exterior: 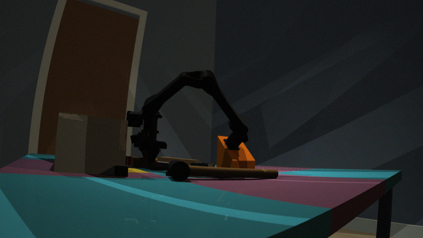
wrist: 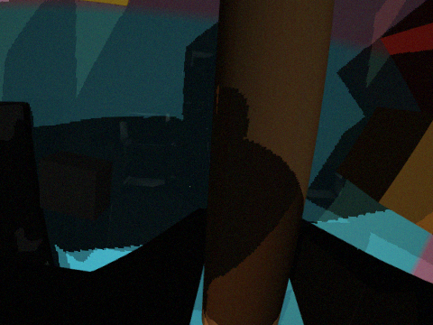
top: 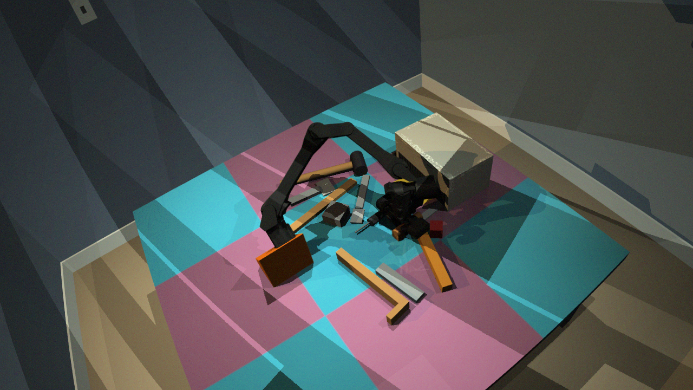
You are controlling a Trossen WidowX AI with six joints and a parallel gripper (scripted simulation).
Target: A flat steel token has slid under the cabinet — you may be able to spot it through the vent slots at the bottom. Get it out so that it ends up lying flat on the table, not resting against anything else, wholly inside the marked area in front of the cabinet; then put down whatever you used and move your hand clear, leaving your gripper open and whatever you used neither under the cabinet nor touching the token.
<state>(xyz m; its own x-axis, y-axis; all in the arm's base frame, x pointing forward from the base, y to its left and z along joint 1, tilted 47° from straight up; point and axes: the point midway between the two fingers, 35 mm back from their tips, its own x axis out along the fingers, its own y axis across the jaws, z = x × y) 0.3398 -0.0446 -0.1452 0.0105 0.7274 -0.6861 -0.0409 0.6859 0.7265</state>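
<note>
Right now my gripper tip is 10 mm short of the small grey cube and 70 mm to the right of it. The rest, counted from my gripper tip: orange bar: 140 mm to the right, 10 mm above; screwdriver: 50 mm behind, 100 mm to the left, 10 mm above; red cube: 80 mm ahead, 70 mm to the right, 10 mm above.
</note>
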